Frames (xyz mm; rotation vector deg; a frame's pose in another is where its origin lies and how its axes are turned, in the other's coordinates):
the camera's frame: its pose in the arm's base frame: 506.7 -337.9 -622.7 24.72 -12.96 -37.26
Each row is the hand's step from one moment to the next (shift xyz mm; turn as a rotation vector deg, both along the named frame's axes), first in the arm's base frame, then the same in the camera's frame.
Working: the arm's base frame: its pose in the camera's frame: -561.8 252.9 615.7 -24.72 12.96 37.26

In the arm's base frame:
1: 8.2 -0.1 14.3 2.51 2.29 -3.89
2: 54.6 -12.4 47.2 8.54 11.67 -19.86
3: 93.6 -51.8 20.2 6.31 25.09 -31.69
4: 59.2 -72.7 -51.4 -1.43 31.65 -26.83
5: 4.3 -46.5 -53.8 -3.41 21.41 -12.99
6: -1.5 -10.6 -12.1 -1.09 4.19 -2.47
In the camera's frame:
1: 7.4 10.8 10.0 0.24 1.20 -5.02
2: 53.4 41.9 27.5 -2.07 3.84 -24.18
3: 106.5 22.4 3.0 -13.04 6.81 -38.17
4: 88.0 -43.5 -42.5 -22.82 9.56 -33.34
5: 28.8 -55.3 -34.5 -16.98 7.51 -17.15
6: 4.6 -13.9 -6.9 -3.65 1.28 -3.15

